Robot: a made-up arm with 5 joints. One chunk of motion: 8 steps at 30 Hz.
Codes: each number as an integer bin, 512 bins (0 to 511) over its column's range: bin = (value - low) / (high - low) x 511, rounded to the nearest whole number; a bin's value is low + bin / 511 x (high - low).
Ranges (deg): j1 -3.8..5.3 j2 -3.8..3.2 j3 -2.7..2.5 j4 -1.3..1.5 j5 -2..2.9
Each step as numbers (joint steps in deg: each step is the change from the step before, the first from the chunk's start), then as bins.
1 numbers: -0.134 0.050 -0.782 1.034 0.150
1 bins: 206 281 188 426 224
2 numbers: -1.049 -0.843 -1.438 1.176 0.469
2 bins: 154 216 124 452 257
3 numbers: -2.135 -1.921 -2.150 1.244 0.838
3 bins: 93 137 54 464 296
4 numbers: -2.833 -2.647 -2.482 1.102 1.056
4 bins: 54 84 21 438 319
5 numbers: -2.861 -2.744 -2.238 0.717 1.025
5 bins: 53 77 45 368 315
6 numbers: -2.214 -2.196 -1.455 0.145 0.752
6 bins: 89 117 122 264 287
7 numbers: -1.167 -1.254 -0.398 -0.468 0.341
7 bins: 148 186 226 152 244
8 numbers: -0.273 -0.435 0.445 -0.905 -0.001
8 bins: 198 246 309 72 208
